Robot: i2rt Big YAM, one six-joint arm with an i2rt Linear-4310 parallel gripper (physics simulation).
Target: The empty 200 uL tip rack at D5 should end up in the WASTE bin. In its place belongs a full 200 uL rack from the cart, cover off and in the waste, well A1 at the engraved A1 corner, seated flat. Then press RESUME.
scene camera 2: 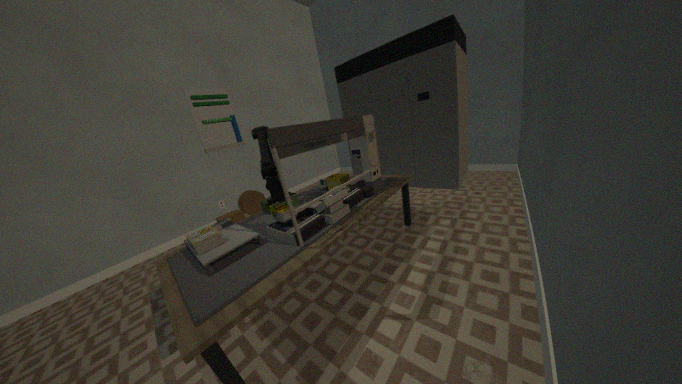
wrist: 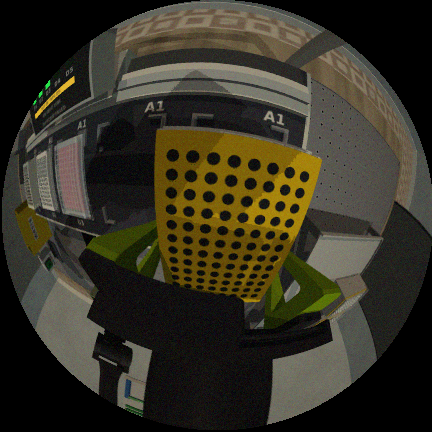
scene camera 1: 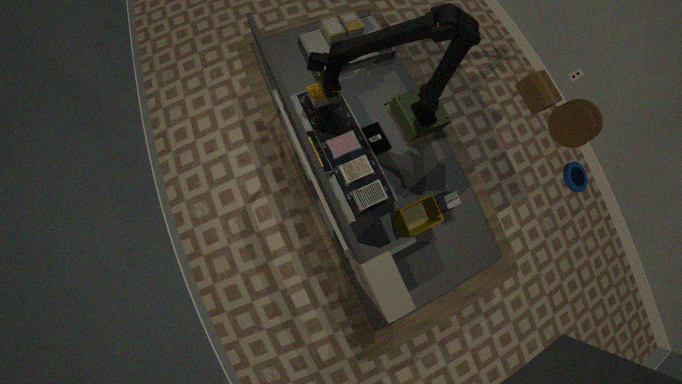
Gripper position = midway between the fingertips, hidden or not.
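Wrist view: my gripper (wrist: pixel 222 233), tan rack (wrist: pixel 43 160), yellow waste bin (wrist: pixel 35 231), cart tray (wrist: pixel 336 255). Scene camera 1: cart tray (scene camera 1: pixel 313 40).
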